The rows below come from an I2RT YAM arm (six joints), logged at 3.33 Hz.
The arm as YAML. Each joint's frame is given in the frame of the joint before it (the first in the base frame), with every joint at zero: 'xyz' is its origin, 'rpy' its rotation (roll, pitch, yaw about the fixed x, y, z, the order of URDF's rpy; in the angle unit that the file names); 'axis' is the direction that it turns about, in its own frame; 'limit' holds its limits. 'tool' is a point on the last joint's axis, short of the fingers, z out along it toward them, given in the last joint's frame.
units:
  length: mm
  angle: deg
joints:
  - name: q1
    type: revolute
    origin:
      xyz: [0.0, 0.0, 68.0]
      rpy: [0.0, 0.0, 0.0]
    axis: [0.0, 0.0, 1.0]
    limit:
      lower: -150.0
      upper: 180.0
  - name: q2
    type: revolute
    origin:
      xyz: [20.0, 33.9, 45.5]
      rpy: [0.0, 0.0, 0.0]
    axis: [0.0, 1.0, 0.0]
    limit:
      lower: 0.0
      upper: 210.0
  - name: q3
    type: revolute
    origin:
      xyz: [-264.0, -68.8, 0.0]
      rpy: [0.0, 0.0, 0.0]
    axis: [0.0, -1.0, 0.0]
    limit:
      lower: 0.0
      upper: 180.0
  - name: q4
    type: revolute
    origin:
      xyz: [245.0, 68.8, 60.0]
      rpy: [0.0, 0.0, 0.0]
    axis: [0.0, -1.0, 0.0]
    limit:
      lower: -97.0
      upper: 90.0
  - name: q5
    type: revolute
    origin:
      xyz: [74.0, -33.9, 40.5]
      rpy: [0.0, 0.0, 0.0]
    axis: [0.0, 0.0, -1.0]
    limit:
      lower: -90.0
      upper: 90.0
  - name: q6
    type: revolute
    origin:
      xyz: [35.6, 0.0, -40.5]
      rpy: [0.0, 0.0, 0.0]
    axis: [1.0, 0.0, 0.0]
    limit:
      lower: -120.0
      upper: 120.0
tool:
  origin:
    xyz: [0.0, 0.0, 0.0]
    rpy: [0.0, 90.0, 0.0]
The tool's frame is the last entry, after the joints.
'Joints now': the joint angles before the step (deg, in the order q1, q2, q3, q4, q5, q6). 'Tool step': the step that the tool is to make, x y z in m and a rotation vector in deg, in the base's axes. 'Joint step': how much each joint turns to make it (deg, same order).
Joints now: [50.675 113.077 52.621 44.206 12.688 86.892]
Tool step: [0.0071 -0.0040 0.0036 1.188 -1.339 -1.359]
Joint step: [-1.117 0.078 0.214 1.678 0.304 -0.197]
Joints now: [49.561 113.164 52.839 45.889 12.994 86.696]
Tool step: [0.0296 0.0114 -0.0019 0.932 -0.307 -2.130]
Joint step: [-2.011 5.096 7.297 -1.392 0.021 0.415]
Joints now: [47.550 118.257 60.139 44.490 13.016 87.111]
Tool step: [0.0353 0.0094 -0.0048 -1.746 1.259 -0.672]
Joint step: [-2.575 5.436 9.062 -5.593 -1.766 -0.785]
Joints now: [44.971 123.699 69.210 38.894 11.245 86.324]
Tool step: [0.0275 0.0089 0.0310 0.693 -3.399 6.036]
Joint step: [-2.077 0.940 8.676 -4.304 -7.432 -3.781]
